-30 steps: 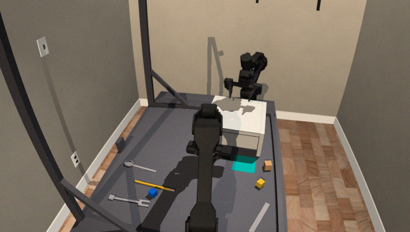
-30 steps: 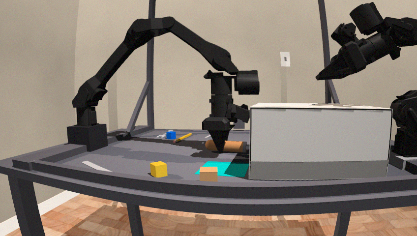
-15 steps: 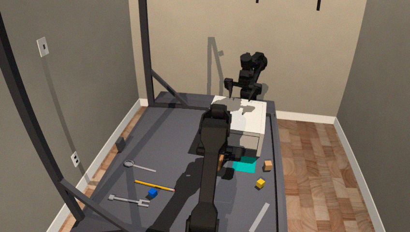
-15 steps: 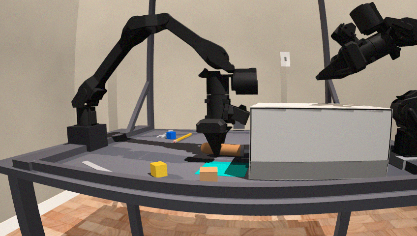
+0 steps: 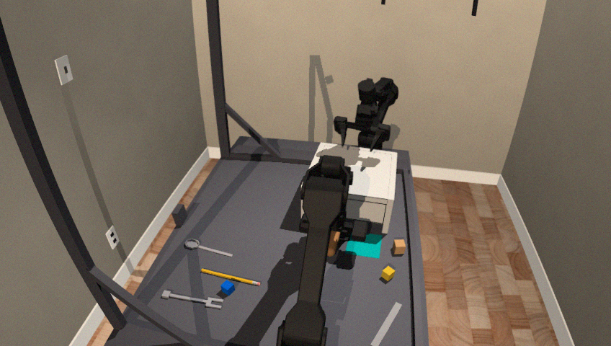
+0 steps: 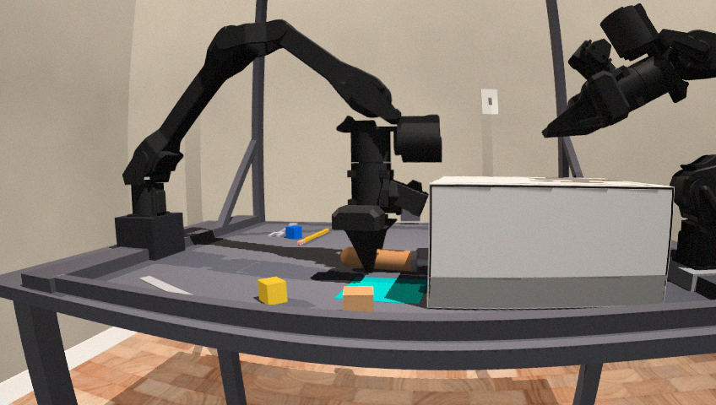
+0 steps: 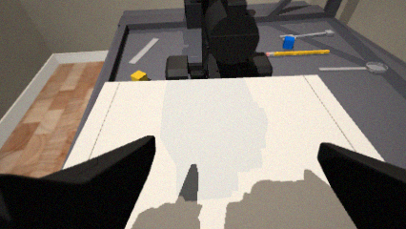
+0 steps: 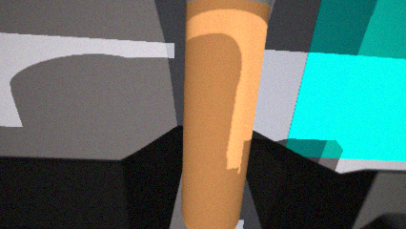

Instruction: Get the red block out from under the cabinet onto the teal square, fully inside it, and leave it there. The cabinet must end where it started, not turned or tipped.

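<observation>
The teal square lies 90 mm ahead of my right hand, 40 mm to the left of it and 40 mm below it. The rest, counted from my right hand: orange-handled tool (140 mm to the left, 30 mm ahead, 20 mm below); then tan block (190 mm ahead, 40 mm to the left, 20 mm below); then yellow block (180 mm ahead, 70 mm to the right, 20 mm below).
</observation>
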